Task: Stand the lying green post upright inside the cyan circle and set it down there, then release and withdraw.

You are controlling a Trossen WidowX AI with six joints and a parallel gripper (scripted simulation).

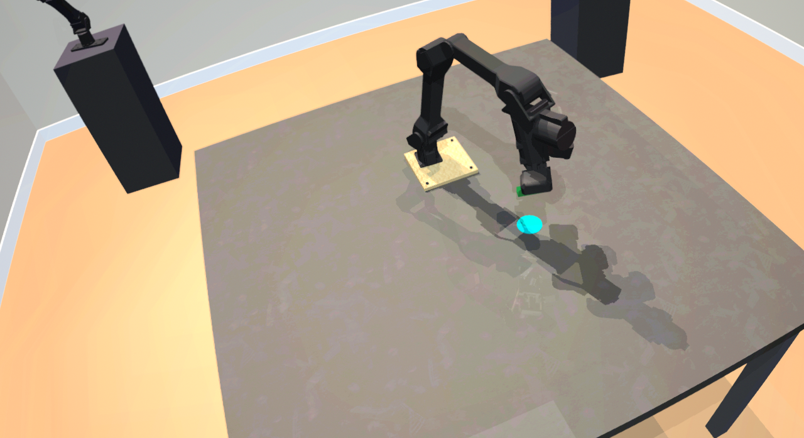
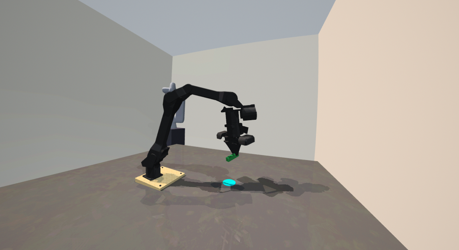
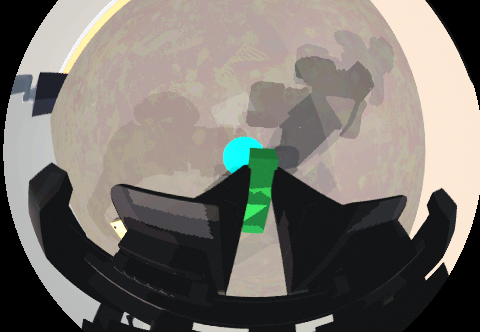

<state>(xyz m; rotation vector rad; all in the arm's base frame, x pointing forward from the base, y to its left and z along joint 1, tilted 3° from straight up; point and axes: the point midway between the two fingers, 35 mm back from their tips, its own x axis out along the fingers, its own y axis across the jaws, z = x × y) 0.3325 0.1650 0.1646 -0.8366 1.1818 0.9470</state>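
Right now my gripper tip is 2 cm past the cyan circle, 2 cm to the left of it and 13 cm above it. From my gripper tip the other things lie so: green post (1 cm behind, 2 cm to the right).
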